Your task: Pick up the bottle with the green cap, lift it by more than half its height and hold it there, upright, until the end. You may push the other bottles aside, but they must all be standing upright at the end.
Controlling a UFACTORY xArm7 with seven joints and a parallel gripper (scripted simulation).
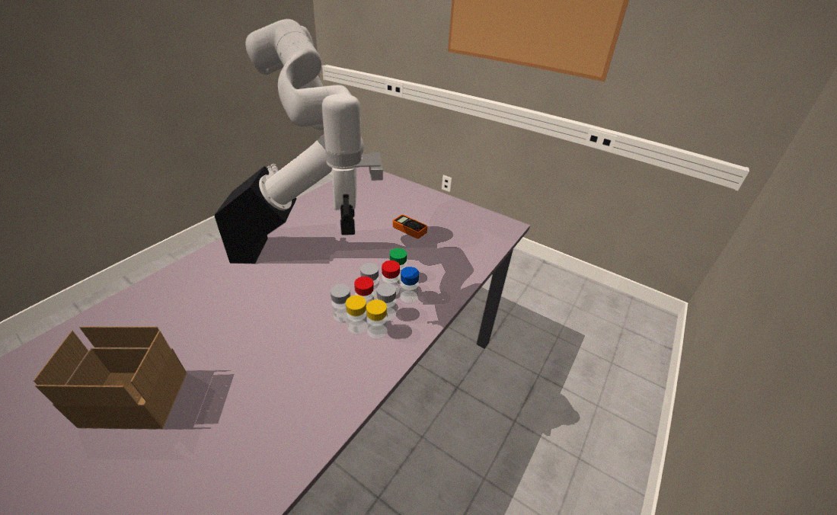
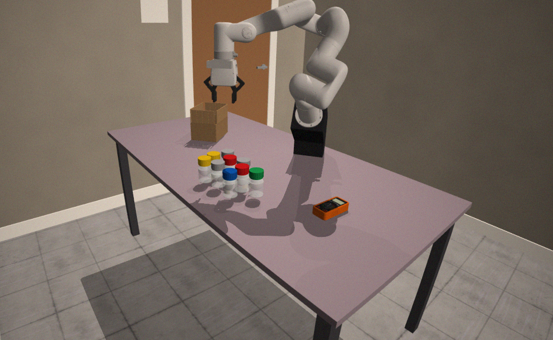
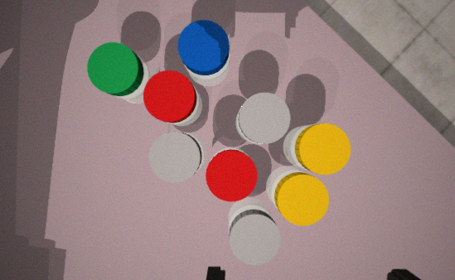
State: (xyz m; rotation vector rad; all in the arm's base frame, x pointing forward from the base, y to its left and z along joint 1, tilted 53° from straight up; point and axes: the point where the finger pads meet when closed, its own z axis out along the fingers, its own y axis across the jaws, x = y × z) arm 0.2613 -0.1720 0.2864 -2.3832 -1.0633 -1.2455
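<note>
Now: hand 70 mm past the green-capped bottle, 200 mm to the right of it and 290 mm above it. Round my hand: cardboard box 50 mm behind, 590 mm to the right, 270 mm below; blue-capped bottle 20 mm ahead, 180 mm to the left, 290 mm below; orange multimeter 290 mm behind, 390 mm to the left, 320 mm below.
</note>
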